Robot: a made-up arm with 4 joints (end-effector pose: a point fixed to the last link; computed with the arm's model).
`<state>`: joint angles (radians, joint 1 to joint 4).
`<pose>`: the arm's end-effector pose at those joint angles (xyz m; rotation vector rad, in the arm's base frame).
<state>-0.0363 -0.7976 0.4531 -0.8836</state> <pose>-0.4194 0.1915 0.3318 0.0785 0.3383 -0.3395</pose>
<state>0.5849 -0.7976 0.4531 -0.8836</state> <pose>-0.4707 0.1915 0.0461 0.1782 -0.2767 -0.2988</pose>
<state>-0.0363 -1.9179 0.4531 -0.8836</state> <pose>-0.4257 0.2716 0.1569 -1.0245 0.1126 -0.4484</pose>
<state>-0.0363 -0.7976 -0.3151 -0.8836</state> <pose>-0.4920 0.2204 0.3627 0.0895 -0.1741 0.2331</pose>
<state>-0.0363 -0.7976 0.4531 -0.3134</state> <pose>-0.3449 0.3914 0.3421 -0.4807 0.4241 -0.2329</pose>
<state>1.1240 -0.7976 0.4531 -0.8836</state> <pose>-0.3716 0.1915 -0.1866 0.2576 -0.8102 -0.2465</pose>
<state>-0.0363 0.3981 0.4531 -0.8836</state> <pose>-0.4195 -0.0125 0.3284 1.2580 0.5023 -0.1396</pose>
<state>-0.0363 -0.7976 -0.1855 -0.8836</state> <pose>-0.4778 0.2185 0.3603 0.0882 -0.0875 0.1366</pose>
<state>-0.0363 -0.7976 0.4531 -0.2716</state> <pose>-0.3410 0.4063 0.3383 -0.5217 0.4297 -0.2243</pose>
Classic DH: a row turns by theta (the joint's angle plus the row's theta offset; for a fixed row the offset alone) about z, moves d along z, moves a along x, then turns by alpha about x. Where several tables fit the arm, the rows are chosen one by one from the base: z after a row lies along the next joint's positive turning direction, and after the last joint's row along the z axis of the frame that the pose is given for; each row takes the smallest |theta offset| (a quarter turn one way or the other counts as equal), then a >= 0, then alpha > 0; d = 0 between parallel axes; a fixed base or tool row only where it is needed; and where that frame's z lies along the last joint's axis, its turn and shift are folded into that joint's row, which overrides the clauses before.
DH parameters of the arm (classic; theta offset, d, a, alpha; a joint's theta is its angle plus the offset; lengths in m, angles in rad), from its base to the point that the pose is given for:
base (fixed): 0 0.109 0 1.5708
joint 1: 1.5708 -0.092 0.056 1.5708
joint 2: 0 -0.514 0.106 1.5708
joint 3: 0 0.315 -0.036 1.5708
joint 4: -1.5708 -0.047 0.118 -1.5708
tool (fixed): 1.5708 0.361 0 0

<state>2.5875 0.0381 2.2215 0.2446</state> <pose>0.2672 0.3850 0.0283 -0.2702 -0.3675 -0.0191</pose>
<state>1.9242 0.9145 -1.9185 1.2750</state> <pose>-0.3255 0.4041 -0.7585 1.6746 -2.1095 -1.5575</pose>
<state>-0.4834 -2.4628 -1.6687 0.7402</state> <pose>-0.8883 -0.1980 0.1966 -1.5332 -1.4035 2.0938</pose>
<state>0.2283 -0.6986 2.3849 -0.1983</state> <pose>-0.3066 0.0998 -0.0999 -0.1111 1.9554 -1.0150</pose>
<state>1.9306 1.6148 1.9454 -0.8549</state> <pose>0.1314 0.0722 -0.2979 0.1111 0.6242 1.3432</pose>
